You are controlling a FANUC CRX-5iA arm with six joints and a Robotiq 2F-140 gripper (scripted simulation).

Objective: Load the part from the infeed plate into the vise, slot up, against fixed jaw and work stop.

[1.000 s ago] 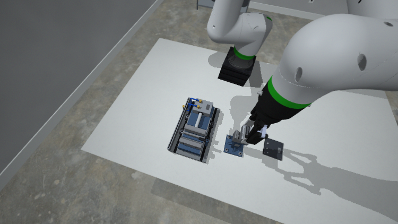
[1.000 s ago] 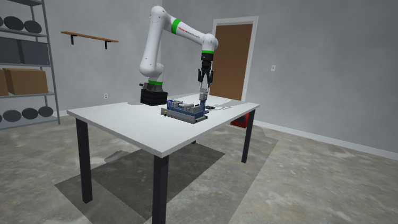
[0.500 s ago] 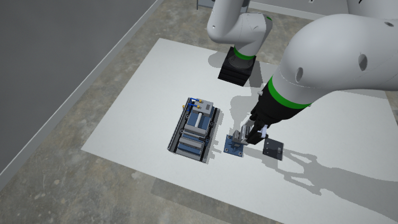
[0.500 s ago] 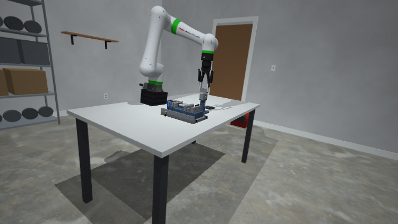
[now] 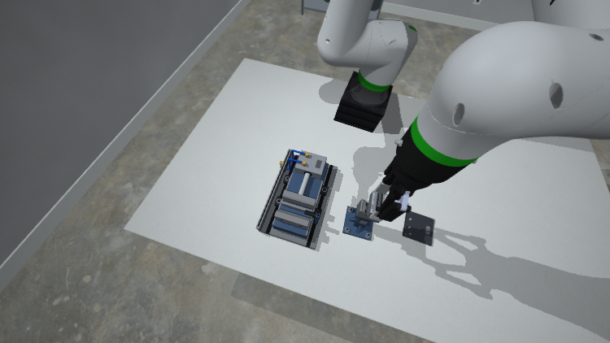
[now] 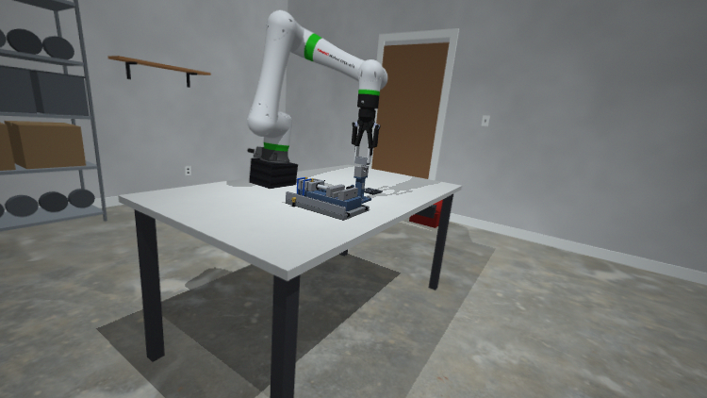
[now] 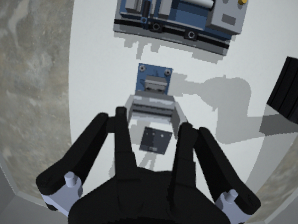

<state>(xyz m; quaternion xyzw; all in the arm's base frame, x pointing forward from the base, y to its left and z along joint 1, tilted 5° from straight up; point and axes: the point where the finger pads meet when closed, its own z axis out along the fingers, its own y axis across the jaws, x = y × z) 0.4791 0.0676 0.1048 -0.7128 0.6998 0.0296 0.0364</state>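
My gripper is now 210 mm to the left of the air cylinder rod, 130 mm above it and 50 mm past it. Round my hand: part: 20 mm below; then vise: 210 mm to the right, 170 mm below, 30 mm behind; then air cylinder: 200 mm to the right, 130 mm below, 120 mm behind.
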